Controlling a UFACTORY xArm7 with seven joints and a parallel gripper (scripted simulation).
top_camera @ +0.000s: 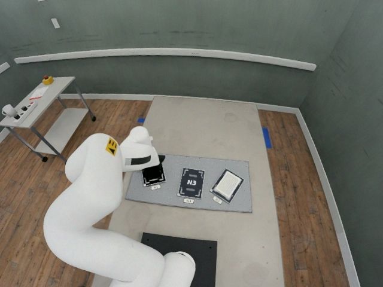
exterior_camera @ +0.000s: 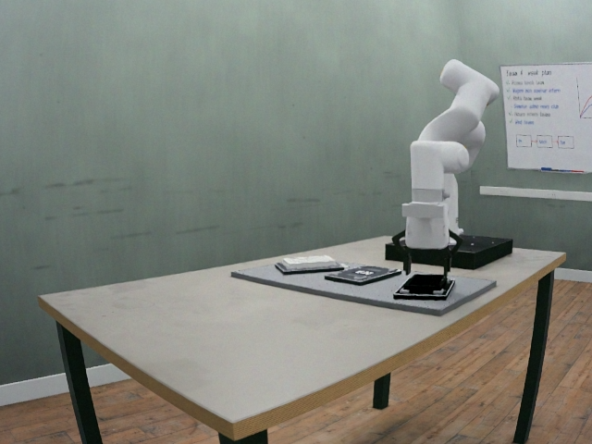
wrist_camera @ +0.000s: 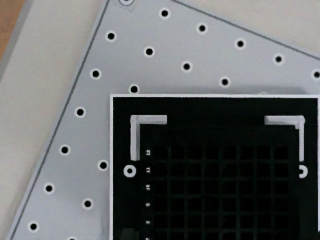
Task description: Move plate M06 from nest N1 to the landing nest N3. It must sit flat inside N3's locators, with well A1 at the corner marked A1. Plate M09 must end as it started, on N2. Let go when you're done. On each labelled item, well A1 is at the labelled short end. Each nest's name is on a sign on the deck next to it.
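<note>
The black plate M06 lies 3 cm below my hand. Also, from my hand: white plate M09: 41 cm to the right, 3 cm below; dark nest N3: 22 cm to the right, 4 cm below, 2 cm behind.
</note>
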